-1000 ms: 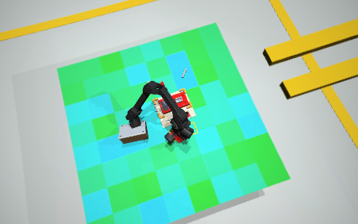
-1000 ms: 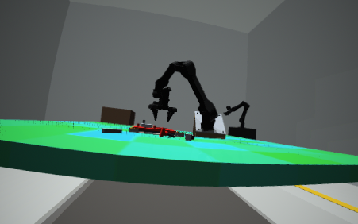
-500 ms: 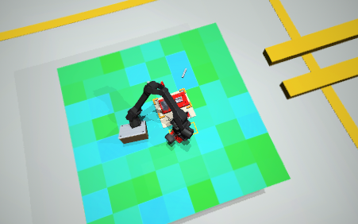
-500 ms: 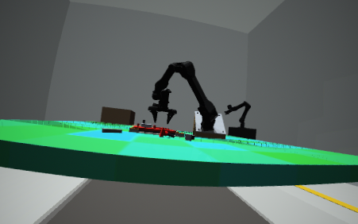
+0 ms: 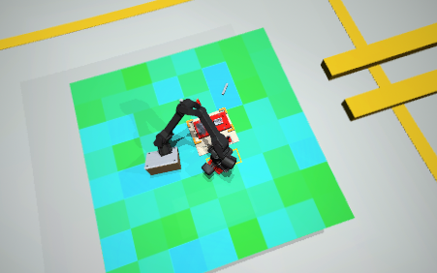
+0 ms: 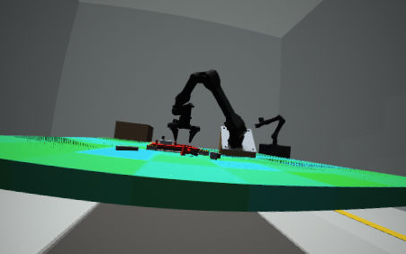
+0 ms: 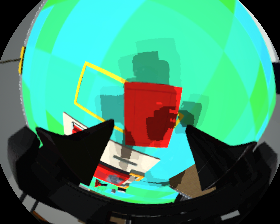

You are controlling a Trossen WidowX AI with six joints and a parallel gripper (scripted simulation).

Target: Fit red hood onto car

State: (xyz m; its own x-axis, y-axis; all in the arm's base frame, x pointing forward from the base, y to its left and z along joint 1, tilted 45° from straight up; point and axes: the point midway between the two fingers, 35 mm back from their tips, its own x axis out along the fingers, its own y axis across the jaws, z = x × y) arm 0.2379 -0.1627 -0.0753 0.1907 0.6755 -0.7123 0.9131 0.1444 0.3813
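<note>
The red hood is 2 cm below my gripper tip. The rest, counted from my gripper tip: grey rod (23 cm ahead, 43 cm to the left, 3 cm below).
</note>
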